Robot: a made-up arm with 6 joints.
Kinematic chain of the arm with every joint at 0, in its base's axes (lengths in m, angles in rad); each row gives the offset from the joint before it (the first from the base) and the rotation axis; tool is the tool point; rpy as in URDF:
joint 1: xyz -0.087 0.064 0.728 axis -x
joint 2: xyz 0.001 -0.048 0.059 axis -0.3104 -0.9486 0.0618
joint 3: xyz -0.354 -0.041 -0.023 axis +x
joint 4: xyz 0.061 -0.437 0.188 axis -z
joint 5: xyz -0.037 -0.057 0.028 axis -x
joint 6: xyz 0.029 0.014 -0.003 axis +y
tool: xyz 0.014 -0.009 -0.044 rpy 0 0 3.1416
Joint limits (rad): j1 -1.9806..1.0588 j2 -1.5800..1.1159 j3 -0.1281..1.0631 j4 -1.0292..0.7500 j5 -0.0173..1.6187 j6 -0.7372..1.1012
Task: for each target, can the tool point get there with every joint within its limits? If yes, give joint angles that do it. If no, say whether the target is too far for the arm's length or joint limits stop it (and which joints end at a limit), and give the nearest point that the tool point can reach.
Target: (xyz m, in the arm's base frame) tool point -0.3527 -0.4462 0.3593
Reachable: yes | joints -0.8382 0.5930 0.1065 -0.8343 1.0935 0.5774
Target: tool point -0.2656 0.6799 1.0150
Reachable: no: joint limits stop it (at a limit: joint 1, joint 3) | nearest point -0.3342 0.5376 0.4171 | short by 0.618 m
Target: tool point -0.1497 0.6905 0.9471
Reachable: no: joint limits stop it (at a limit: joint 1, joint 3) | nearest point -0.2673 0.5518 0.4025 | short by 0.574 m
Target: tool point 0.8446 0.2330 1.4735
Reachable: no: too far | nearest point -0.0635 0.0059 1.4621 | short by 0.936 m
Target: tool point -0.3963 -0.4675 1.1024
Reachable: yes | joints 0.6826 -0.1843 0.5290 -0.1308 1.3994 0.2282
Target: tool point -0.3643 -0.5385 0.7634
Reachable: yes | joints 0.4347 0.0286 0.8196 -0.0599 0.3682 0.0887
